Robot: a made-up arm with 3 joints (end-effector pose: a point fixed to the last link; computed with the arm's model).
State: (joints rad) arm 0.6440 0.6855 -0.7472
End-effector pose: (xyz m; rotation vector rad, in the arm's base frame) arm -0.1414 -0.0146 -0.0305 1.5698 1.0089 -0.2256
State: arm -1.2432 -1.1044 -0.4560
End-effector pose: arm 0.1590 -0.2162 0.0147 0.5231 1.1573 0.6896
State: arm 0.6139 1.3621 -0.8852
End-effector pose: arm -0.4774 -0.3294 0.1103 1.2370 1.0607 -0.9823
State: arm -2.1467 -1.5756 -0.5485
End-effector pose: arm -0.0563 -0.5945 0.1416 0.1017 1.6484 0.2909
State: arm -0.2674 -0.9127 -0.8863
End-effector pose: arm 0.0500 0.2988 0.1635 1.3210 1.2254 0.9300
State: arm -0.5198 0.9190 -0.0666
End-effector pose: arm -0.0602 -0.9734 0.6164 -0.1176 0.3664 -0.4385
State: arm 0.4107 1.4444 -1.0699
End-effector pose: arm -0.5251 -0.4119 0.2222 1.1559 0.9728 -1.2523
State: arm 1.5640 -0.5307 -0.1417
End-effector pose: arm 0.3714 0.4736 1.1211 2.6543 -0.4781 1.1381
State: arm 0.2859 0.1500 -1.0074
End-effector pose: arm -0.0311 0.0543 0.0388 1.5954 1.1657 0.0746
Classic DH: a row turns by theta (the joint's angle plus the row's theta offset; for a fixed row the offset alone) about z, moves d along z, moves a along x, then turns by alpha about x. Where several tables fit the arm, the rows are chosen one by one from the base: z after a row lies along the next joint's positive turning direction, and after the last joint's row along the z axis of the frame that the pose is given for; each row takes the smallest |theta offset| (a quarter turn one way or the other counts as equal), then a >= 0, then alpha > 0; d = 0 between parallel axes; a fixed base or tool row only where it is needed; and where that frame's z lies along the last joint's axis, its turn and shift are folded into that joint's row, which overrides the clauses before.
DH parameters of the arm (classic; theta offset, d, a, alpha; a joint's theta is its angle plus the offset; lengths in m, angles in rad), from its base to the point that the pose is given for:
base (fixed): -1.5708 0.7711 0.1222 -1.5708
joint 1: 0.5094 -0.1004 0.0276 -2.4132
joint 2: -1.0183 0.0332 0.446 -1.6135
joint 3: 0.1435 -0.029 0.3822 -1.0712
tool (fixed): 0.9984 -0.0824 0 0

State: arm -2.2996 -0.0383 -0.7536
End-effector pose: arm 0.0997 -0.7296 1.2461 -0.8468 0.5571 -0.7410
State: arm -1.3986 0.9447 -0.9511
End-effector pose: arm -0.3022 -0.7971 1.0988 -0.2398 0.0965 -1.1464
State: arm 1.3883 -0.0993 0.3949
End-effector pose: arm 0.4796 0.4561 0.6334 2.0810 -0.5164 0.5367
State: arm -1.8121 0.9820 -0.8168
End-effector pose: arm -0.2932 -0.5849 1.3956 -0.7434 -0.1537 -1.1050
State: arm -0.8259 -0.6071 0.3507
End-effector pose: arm 0.5006 -0.2080 0.2189 0.3369 0.2251 0.9115
